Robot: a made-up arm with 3 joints. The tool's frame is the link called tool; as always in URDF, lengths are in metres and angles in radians. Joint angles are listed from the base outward.
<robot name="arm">
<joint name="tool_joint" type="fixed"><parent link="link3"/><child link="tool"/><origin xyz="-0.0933 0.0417 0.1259" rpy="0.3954 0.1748 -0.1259"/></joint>
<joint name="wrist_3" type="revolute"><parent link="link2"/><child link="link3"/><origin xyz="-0.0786 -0.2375 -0.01"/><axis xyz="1 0 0"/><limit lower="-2.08" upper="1.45"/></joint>
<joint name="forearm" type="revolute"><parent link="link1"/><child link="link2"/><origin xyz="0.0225 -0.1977 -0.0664"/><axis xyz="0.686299 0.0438 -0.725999"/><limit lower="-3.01" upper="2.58"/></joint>
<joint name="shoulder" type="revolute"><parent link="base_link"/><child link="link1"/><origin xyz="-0.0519 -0.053 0.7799"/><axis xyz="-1 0 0"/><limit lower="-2.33" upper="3.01"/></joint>
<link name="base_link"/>
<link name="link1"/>
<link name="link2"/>
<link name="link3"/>
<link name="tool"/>
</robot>
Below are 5 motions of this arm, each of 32 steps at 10 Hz.
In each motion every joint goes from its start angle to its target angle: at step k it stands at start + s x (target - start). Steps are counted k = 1, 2, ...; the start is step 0. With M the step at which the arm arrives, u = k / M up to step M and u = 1 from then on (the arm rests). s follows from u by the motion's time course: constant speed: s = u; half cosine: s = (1 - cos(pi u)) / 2; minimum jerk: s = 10 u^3 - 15 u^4 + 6 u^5.
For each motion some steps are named. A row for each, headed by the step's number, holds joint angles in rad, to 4 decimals.
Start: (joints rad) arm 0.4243 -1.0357 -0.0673
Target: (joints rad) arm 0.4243 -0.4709 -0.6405
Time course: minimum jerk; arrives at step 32
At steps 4, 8, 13, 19, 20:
4: 0.4243 -1.0266 -0.0765
8: 0.4243 -0.9772 -0.1266
13: 0.4243 -0.8503 -0.2555
19: 0.4243 -0.6563 -0.4523
20: 0.4243 -0.6263 -0.4828

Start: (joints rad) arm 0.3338 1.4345 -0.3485
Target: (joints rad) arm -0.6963 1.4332 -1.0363
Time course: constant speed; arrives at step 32
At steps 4, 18, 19, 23, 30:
4: 0.2050 1.4343 -0.4345
18: -0.2456 1.4338 -0.7354
19: -0.2778 1.4337 -0.7569
23: -0.4066 1.4336 -0.8429
30: -0.6319 1.4333 -0.9933

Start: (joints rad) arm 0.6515 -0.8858 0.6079
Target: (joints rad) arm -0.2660 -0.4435 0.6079
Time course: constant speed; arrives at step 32
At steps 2, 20, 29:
2: 0.5942 -0.8582 0.6079
20: 0.0781 -0.6094 0.6079
29: -0.1800 -0.4850 0.6079

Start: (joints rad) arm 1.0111 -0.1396 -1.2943
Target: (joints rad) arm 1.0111 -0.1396 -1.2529
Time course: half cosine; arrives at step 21
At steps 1, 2, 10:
1: 1.0111 -0.1396 -1.2941
2: 1.0111 -0.1396 -1.2934
10: 1.0111 -0.1396 -1.2751

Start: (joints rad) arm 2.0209 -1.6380 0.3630
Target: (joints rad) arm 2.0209 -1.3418 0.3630
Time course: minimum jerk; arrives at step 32
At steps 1, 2, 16, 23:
1: 2.0209 -1.6379 0.3630
2: 2.0209 -1.6373 0.3630
16: 2.0209 -1.4899 0.3630
23: 2.0209 -1.3830 0.3630

